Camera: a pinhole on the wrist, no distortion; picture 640 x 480 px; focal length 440.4 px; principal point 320.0 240.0 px. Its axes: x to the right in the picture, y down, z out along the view. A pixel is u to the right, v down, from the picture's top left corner.
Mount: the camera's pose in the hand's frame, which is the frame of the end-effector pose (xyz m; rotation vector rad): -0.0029 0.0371 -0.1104 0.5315 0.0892 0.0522
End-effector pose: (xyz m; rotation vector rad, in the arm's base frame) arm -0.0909 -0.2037 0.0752 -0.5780 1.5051 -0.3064
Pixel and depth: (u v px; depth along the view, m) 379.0 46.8 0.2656
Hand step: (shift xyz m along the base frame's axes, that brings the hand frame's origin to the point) 0.0898 -0.1848 0.0499
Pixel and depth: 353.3 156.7 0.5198
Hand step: 0.3333 -0.2547 0.0785
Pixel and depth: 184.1 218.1 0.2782
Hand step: 0.1411 -0.0469 0.1117
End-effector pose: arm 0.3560 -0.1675 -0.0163 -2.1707 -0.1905 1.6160
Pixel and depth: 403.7 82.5 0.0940
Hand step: 0.0583 0.0308 0.0047
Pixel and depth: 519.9 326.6 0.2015
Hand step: -0.0348 0.0784 -0.1021
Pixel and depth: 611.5 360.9 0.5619
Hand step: -0.2550 0.3330 -0.4313
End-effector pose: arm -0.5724 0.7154 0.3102 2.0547 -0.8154 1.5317
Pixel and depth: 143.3 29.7 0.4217
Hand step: 0.3346 0.1787 -0.1671
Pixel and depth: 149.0 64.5 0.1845
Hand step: 0.0852 0.0901 -0.0570
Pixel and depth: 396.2 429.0 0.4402
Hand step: 0.2830 -0.2463 0.0051
